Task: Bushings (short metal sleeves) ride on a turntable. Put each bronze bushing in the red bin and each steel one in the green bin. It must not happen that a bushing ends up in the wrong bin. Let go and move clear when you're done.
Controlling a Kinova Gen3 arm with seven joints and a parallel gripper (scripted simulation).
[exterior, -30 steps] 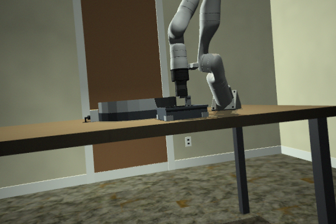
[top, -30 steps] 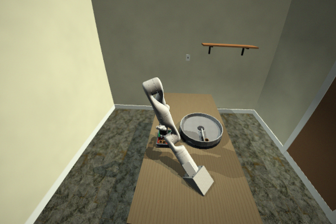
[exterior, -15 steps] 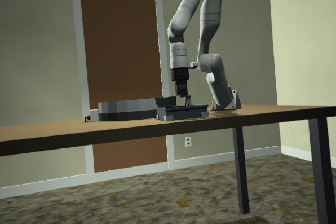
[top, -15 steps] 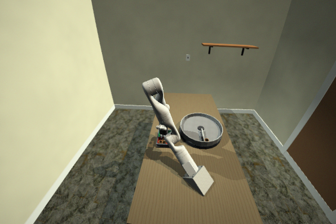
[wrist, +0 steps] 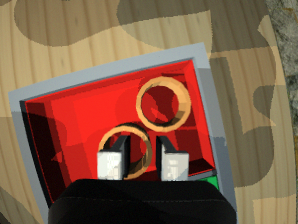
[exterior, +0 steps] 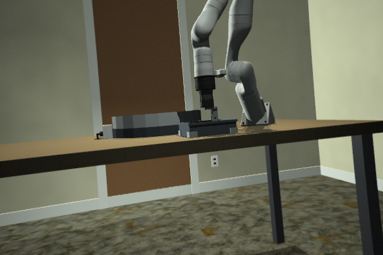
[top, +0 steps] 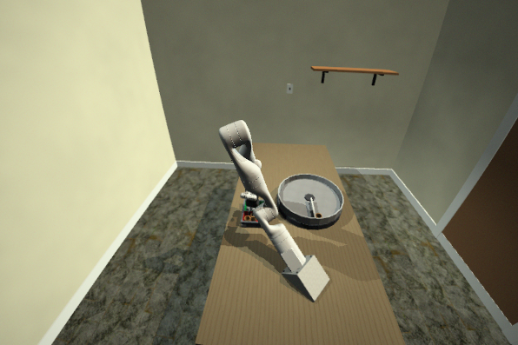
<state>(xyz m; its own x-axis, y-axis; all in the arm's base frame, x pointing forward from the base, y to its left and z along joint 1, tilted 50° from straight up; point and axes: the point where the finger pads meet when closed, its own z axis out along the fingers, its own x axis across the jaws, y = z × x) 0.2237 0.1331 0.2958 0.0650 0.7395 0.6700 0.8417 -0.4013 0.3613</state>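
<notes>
Right now the bin tray is 30 mm ahead of my hand, 10 mm to the right of it and 30 mm below it. From my hand the other things lie so: grey turntable (210 mm ahead, 340 mm to the right).
</notes>
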